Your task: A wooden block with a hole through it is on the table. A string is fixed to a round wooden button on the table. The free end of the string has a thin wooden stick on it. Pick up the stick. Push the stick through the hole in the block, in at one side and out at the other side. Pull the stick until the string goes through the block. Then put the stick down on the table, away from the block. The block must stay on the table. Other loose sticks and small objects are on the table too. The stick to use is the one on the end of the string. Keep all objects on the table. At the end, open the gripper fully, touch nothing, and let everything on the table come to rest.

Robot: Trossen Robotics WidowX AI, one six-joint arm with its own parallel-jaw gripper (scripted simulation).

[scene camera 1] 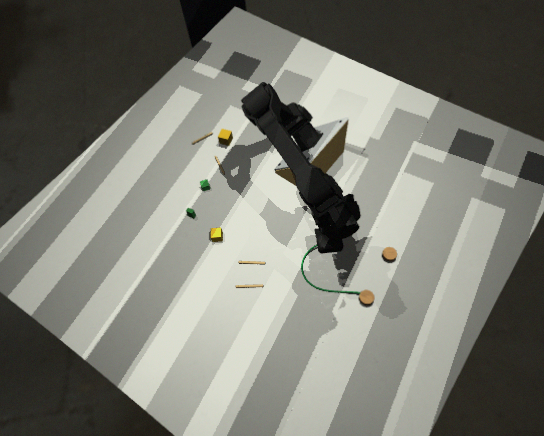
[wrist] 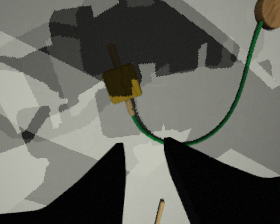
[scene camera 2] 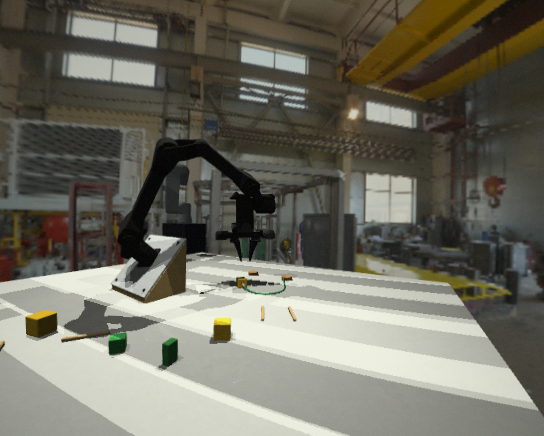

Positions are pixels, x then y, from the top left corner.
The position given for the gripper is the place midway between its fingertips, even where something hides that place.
gripper: scene camera 1 322, 233; wrist 144, 146; scene camera 2 245, 261
